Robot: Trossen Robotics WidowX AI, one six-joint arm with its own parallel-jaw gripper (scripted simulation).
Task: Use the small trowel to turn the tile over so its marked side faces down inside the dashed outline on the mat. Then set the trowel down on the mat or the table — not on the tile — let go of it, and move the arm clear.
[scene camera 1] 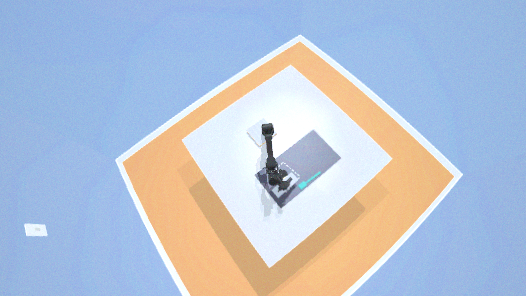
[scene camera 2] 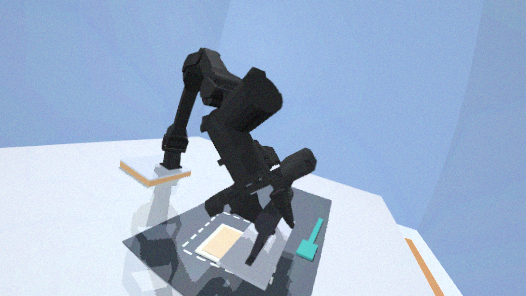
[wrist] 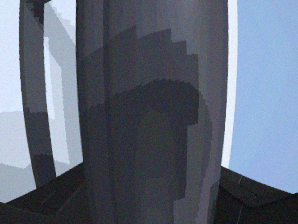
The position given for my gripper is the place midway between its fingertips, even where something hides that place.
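Tile (scene camera 2: 216, 245) visible; in the wrist view it is out of frame. A trowel (scene camera 2: 253, 257) is visible as well, also in the wrist view (wrist: 139, 99). The trowel is held by my gripper (scene camera 2: 283, 230), which the wrist view shows too (wrist: 143, 163).
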